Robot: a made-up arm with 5 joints.
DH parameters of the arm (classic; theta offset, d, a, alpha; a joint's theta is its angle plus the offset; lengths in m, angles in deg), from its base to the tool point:
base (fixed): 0 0.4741 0.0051 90
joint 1: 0 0.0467 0.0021 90
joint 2: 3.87 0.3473 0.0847 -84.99
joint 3: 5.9 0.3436 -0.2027 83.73
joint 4: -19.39 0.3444 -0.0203 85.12
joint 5: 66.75 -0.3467 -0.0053 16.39
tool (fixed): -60.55 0.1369 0 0
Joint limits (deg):
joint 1: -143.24..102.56
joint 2: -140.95..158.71
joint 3: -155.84..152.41
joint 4: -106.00..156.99
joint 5: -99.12..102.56
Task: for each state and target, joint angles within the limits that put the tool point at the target. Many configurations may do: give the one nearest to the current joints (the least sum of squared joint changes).
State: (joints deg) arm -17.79 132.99 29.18 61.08 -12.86
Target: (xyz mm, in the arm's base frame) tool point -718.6 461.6 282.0
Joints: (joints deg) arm -57.57 131.75 2.13 54.66 -13.45
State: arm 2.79 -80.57 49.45 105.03 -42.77
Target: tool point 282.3 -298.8 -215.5
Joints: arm 6.63 -89.56 2.30 143.97 -51.18
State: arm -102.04 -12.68 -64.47 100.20 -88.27
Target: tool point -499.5 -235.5 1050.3
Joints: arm -98.57 19.42 -17.01 94.67 -92.10
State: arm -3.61 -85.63 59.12 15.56 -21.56
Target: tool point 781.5 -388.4 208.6
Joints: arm 30.90 -33.35 64.73 5.33 -21.73
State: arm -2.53 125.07 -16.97 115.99 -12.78
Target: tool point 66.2 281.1 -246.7
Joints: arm 4.43 128.53 1.76 147.19 -18.45
